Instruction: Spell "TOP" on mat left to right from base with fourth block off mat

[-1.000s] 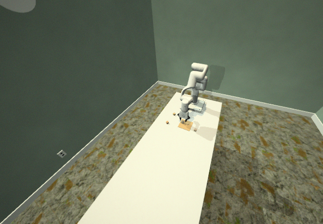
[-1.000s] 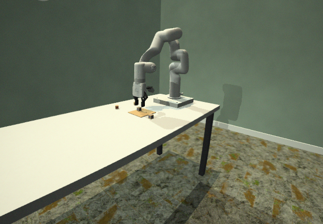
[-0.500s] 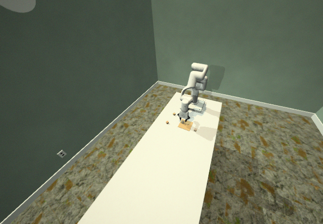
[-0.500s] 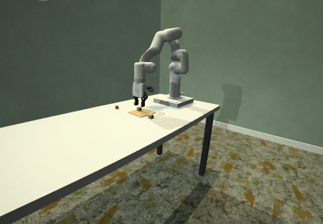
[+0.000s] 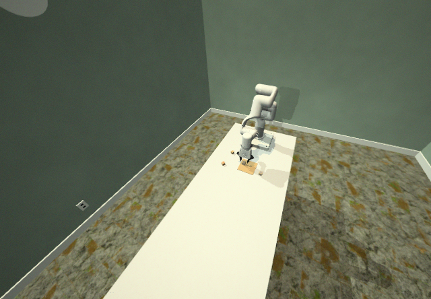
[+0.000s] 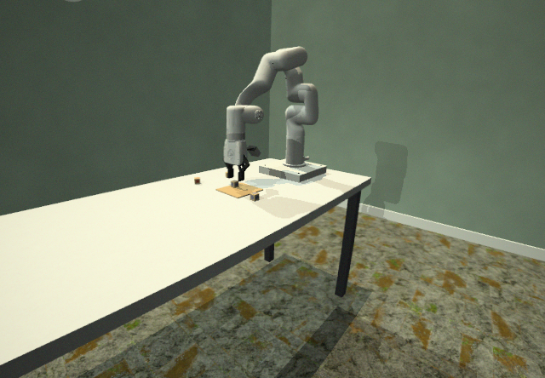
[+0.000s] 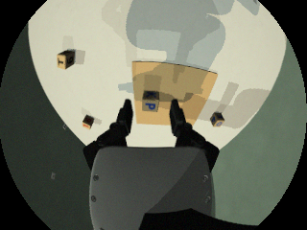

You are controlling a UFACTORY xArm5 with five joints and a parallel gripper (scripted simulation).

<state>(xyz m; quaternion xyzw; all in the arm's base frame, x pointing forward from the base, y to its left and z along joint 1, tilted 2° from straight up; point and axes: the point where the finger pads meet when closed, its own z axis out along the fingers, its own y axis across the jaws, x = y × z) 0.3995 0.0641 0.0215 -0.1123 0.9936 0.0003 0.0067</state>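
Right now the tan mat is 1 cm ahead of my hand, 4 cm to the left of it and 5 cm below it.
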